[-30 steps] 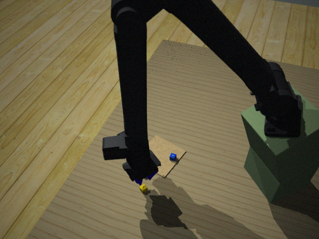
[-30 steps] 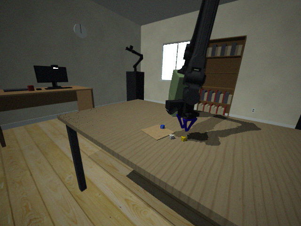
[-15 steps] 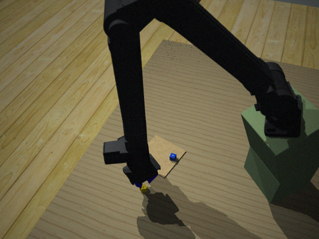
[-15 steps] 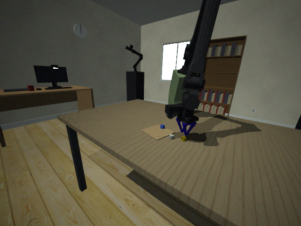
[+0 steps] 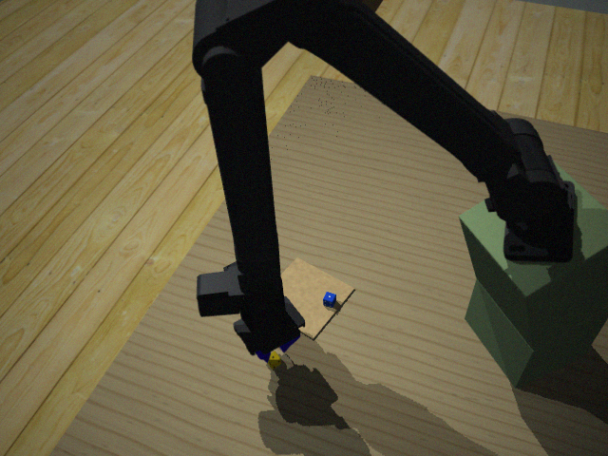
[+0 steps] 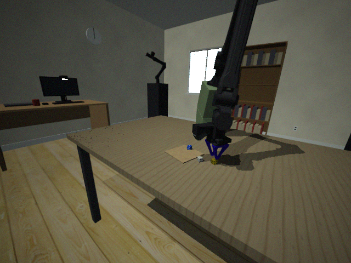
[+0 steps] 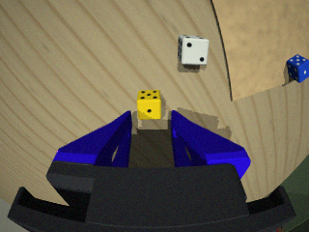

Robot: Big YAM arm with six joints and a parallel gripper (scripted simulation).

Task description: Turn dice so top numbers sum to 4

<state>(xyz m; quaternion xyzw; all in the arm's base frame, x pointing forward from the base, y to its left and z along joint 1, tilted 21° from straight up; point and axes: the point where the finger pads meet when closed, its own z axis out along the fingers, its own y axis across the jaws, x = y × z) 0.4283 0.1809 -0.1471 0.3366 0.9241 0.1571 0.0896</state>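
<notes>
Right now my hand is 30 mm above the yellow die. Also, from my hand: tan mat 150 mm to the right, 30 mm below; then blue die 50 mm behind, 150 mm to the right, 20 mm below; then white die 20 mm ahead, 60 mm to the right, 30 mm below.
</notes>
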